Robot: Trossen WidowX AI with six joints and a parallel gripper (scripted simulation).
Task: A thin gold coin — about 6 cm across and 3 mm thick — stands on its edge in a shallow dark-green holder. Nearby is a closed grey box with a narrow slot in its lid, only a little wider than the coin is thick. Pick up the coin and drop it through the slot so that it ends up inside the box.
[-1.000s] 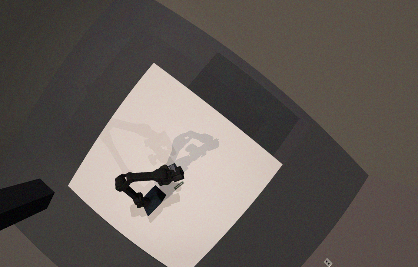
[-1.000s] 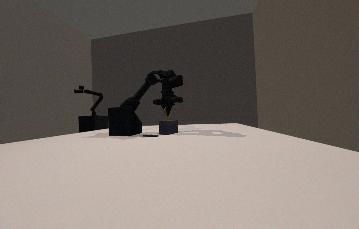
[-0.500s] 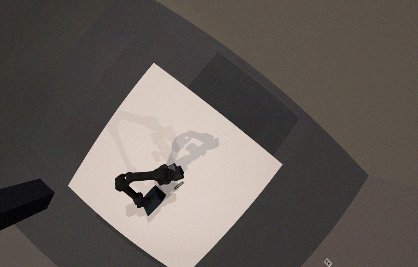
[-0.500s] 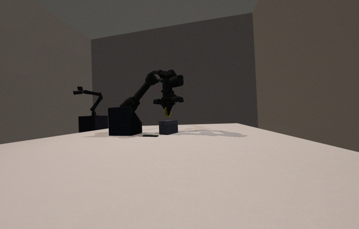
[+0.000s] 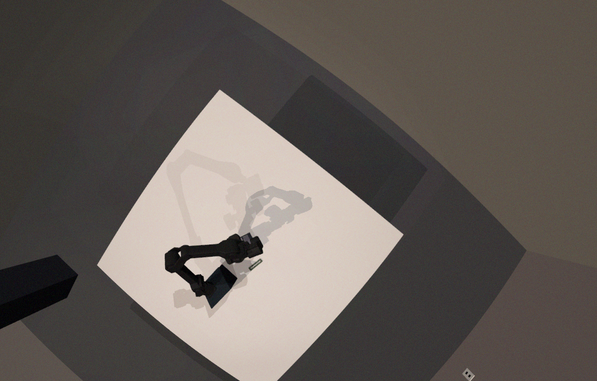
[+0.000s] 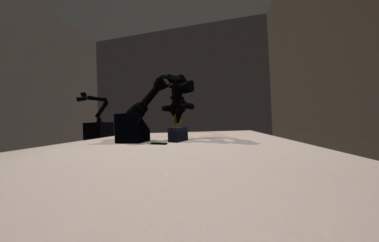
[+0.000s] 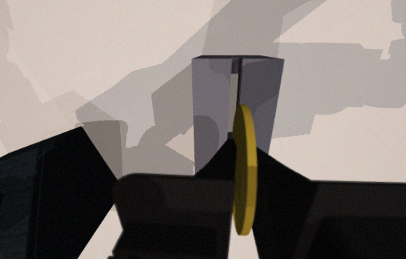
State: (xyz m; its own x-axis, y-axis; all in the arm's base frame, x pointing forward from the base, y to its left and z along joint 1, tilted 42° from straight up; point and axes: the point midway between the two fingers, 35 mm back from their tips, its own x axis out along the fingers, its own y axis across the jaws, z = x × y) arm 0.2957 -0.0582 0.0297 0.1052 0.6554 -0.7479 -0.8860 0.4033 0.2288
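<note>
Now: gripper tip 20 mm below the gold coin.
</note>
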